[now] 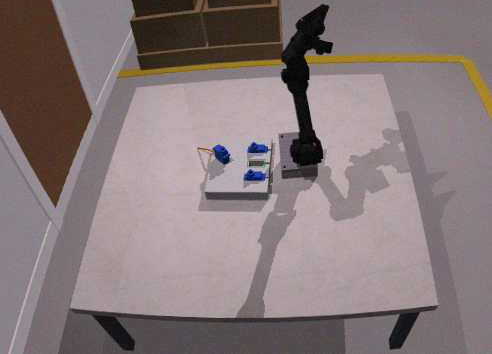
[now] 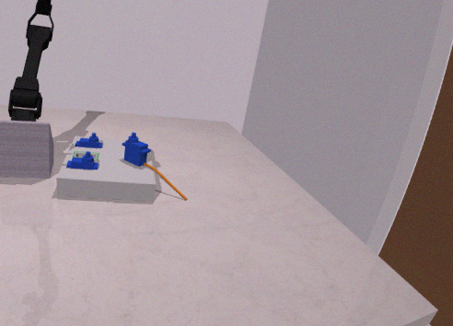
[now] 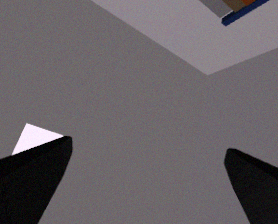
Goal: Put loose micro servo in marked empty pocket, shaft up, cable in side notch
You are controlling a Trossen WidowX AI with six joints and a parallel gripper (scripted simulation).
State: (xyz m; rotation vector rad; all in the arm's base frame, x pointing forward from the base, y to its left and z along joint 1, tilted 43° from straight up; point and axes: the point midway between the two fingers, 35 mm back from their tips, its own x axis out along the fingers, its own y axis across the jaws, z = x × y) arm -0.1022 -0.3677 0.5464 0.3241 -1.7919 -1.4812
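Now: gripper tip 370 mm short of the grey deck, 140 mm to the left of it and 750 mm above it.
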